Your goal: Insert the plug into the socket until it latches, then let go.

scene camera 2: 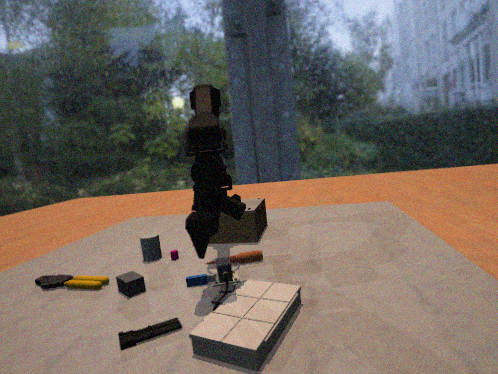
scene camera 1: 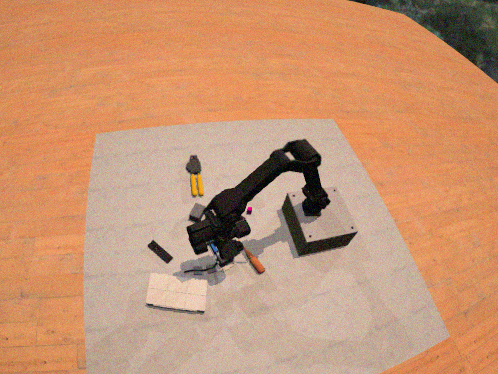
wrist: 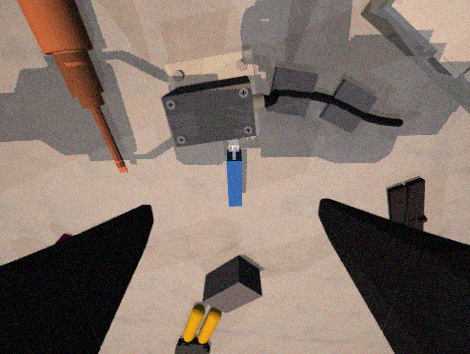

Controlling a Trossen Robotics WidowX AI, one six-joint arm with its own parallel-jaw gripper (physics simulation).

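Places are measured from the arm's base along level axes (x right, y ahead, z up), in centimetres.
Pixels of known places: gripper, between the fingertips: (scene camera 2: 203,250) (wrist: 236,209); arm's base, origin of its link: (scene camera 1: 311,208).
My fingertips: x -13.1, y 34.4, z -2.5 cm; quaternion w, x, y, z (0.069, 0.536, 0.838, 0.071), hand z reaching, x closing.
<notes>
For each thing: its top centre in the pictures, then the offset to it from my fingertips. "pt": a spot on its surface instead.
- blue plug, centre of its top: (wrist: 234,175) (scene camera 2: 200,275) (scene camera 1: 214,248) dx +1.3, dy +0.5, dz -5.8 cm
- dark grey box, centre of its top: (wrist: 217,116) (scene camera 2: 223,261) (scene camera 1: 224,256) dx -3.2, dy -2.6, dz -3.5 cm
- black cable, a spot on its surface: (wrist: 340,102) pt dx -6.8, dy +5.5, dz -7.4 cm
- orange screwdriver, centre of its top: (wrist: 66,77) (scene camera 2: 233,254) (scene camera 1: 250,254) dx -1.2, dy -11.9, dz -5.2 cm
- grey block, centre of its top: (wrist: 231,299) (scene camera 2: 129,276) (scene camera 1: 197,210) dx +16.3, dy +6.8, dz -4.4 cm
- yellow-handled pliers, a spot on its surface: (scene camera 2: 85,284) (scene camera 1: 191,187) pt dx +28.5, dy +9.3, dz -6.4 cm
- dark strip, centre of its top: (wrist: 413,226) (scene camera 2: 149,326) (scene camera 1: 159,250) dx -0.1, dy +19.8, dz -6.4 cm
- tiled box, centre of its top: (scene camera 2: 251,306) (scene camera 1: 176,291) dx -16.1, dy +13.3, dz -4.4 cm
- magenta cube, centre of its top: (scene camera 1: 249,208) dx +18.4, dy -13.1, dz -5.4 cm
- grey cylinder, centre of its top: (scene camera 2: 149,235) dx +26.5, dy -12.9, dz -0.9 cm
The blue plug (scene camera 1: 214,248) (scene camera 2: 196,280) (wrist: 234,182) lies in line with the socket box, its clear front end at the edge of the box in the wrist view. How deep the front sits inside is hidden. The socket is a dark grey box (scene camera 2: 225,273) (wrist: 212,117) with screws in its corners and a black cable (wrist: 340,102) at one side. My gripper (scene camera 2: 201,255) (wrist: 236,209) is wide open and empty. In the wrist view its fingers stand well apart on either side of the plug's rear end, touching neither plug nor socket.
An orange screwdriver (scene camera 1: 255,261) (scene camera 2: 247,257) (wrist: 70,50) lies beside the socket. Near it are a grey block (scene camera 1: 197,212) (scene camera 2: 131,283) (wrist: 232,285), yellow-handled pliers (scene camera 1: 196,182) (scene camera 2: 85,284), a dark strip (scene camera 1: 160,251) (scene camera 2: 150,332), a tiled box (scene camera 1: 177,292) (scene camera 2: 242,312), a magenta cube (scene camera 1: 249,210) and a grey cylinder (scene camera 2: 150,248).
</notes>
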